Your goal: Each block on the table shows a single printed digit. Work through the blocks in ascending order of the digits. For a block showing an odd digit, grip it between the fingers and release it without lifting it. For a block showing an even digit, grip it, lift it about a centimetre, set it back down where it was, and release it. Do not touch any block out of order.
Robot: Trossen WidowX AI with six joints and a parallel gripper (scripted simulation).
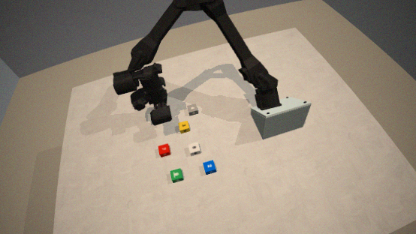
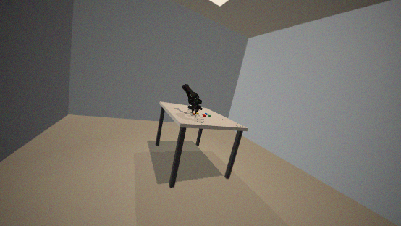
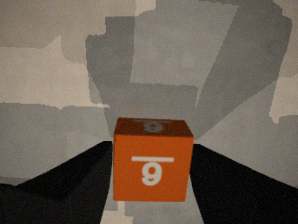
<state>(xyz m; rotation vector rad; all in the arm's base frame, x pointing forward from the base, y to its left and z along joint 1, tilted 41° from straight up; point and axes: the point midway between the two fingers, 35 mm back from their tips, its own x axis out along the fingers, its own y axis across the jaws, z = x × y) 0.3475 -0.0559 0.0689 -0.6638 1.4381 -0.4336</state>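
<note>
The red block lies 10 mm ahead of my gripper tip and 150 mm to the left of it. From my gripper tip the other things lie so: grey block: 100 mm behind; then orange block: right at my gripper tip; then yellow block: 60 mm behind, 70 mm to the left.
</note>
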